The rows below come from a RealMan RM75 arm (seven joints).
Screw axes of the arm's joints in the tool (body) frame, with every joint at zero. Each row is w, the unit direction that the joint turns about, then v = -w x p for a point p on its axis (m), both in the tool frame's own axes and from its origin. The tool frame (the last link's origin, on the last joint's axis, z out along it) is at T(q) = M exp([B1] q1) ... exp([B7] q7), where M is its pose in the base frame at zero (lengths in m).
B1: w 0 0 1 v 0.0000 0.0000 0.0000
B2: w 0 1 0 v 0.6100 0.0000 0.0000
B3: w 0 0 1 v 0.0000 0.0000 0.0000
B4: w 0 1 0 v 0.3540 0.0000 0.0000
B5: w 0 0 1 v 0.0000 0.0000 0.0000
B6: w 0 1 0 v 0.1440 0.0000 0.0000
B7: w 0 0 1 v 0.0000 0.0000 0.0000
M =
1 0 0 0.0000
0 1 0 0.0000
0 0 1 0.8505
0 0 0 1
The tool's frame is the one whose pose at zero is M.
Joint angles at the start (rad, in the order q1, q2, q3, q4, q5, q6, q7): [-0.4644, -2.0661, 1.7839, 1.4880, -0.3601, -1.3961, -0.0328]
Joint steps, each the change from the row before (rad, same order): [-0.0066, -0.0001, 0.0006, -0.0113, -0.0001, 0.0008, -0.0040]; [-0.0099, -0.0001, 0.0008, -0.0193, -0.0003, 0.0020, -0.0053]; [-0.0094, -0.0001, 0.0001, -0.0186, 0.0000, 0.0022, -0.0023]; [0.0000, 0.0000, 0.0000, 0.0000, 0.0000, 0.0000, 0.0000]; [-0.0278, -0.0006, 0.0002, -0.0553, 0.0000, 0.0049, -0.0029]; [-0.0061, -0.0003, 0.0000, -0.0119, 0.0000, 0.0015, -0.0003]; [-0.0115, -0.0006, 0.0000, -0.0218, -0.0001, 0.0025, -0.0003]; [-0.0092, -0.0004, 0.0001, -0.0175, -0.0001, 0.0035, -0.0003]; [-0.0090, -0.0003, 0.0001, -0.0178, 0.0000, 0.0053, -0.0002]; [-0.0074, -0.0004, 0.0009, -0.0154, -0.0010, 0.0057, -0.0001]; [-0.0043, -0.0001, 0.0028, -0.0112, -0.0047, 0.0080, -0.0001]
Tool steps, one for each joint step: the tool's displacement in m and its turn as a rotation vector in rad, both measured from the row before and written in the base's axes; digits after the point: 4 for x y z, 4 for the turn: [-0.0006, 0.0008, -0.0010, -0.0014, 0.0029, 0.0054]; [-0.0015, 0.0012, -0.0017, -0.0027, 0.0052, 0.0091]; [-0.0015, 0.0012, -0.0015, -0.0033, 0.0057, 0.0069]; [0.0000, 0.0000, 0.0000, 0.0000, 0.0000, 0.0000]; [-0.0045, 0.0033, -0.0042, -0.0127, 0.0191, 0.0186]; [-0.0009, 0.0007, -0.0009, -0.0026, 0.0039, 0.0034]; [-0.0015, 0.0014, -0.0017, -0.0051, 0.0072, 0.0058]; [-0.0011, 0.0012, -0.0013, -0.0032, 0.0052, 0.0037]; [-0.0011, 0.0014, -0.0013, -0.0022, 0.0047, 0.0029]; [-0.0009, 0.0011, -0.0014, -0.0023, 0.0030, 0.0020]; [-0.0004, 0.0005, -0.0017, -0.0024, -0.0020, 0.0003]
